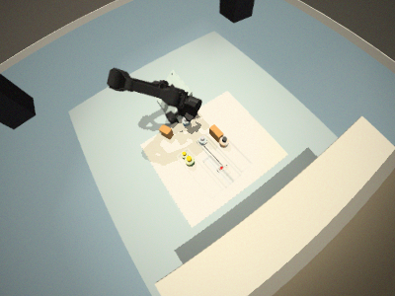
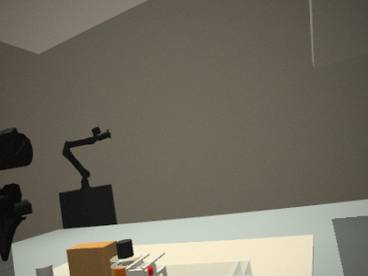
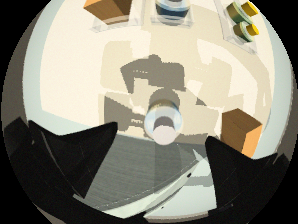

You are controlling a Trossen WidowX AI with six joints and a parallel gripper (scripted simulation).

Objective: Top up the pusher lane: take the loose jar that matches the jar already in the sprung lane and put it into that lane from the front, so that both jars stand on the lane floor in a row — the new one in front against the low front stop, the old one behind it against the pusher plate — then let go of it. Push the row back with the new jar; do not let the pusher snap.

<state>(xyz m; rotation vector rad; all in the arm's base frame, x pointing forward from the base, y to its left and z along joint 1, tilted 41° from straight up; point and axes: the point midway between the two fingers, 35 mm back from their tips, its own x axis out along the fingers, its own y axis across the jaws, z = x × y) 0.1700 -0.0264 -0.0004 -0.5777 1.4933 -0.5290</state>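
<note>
Right now the dark-lidded jar is 23 cm ahead of my gripper tip, 10 cm to the left of it and 2 cm below it. From my gripper tip the other things lie so: cream counter (66 cm ahead, 5 cm to the left, 30 cm above); red mark (35 cm ahead, 1 cm above); clear sprung lane (31 cm ahead, 1 cm to the left, 4 cm below).
</note>
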